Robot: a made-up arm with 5 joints.
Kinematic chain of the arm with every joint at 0, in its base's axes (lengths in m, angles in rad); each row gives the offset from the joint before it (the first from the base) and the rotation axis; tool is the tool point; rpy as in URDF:
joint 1: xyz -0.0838 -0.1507 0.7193 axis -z
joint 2: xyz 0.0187 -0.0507 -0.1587 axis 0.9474 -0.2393 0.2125
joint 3: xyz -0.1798 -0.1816 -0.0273 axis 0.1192 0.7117 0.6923
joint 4: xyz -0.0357 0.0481 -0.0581 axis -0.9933 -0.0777 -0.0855
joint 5: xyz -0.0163 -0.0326 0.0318 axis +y
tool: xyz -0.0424 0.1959 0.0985 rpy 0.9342 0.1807 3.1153
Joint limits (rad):
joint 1: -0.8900..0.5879
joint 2: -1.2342..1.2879
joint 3: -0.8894..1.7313
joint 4: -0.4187..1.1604
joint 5: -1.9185..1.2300
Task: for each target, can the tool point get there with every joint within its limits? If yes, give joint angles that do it. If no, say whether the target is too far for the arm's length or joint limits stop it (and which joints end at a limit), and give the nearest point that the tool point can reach.
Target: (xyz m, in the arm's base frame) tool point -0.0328 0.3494 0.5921
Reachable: no: joint limits stop it (at a limit: joint 1, joint 2) | nearest point -0.1962 0.1171 0.6875 | short by 0.300 m
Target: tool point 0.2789 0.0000 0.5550
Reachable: no: joint limits stop it (at a limit: joint 1, joint 2, joint 3, joint 4) | nearest point 0.0015 -0.0445 0.4952 | short by 0.287 m
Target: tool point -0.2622 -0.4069 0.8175
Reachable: yes | joints -0.6523 -0.4300 1.3050 -0.1487 -0.9605
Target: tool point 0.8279 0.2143 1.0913
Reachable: no: too far | nearest point -0.0851 -0.0061 0.8206 | short by 0.977 m
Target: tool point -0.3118 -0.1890 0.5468
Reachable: yes | joints -0.3460 -0.6307 0.1318 0.3693 0.3554
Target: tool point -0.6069 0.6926 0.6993
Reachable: no: too far | nearest point -0.3915 0.1468 0.7289 | short by 0.588 m
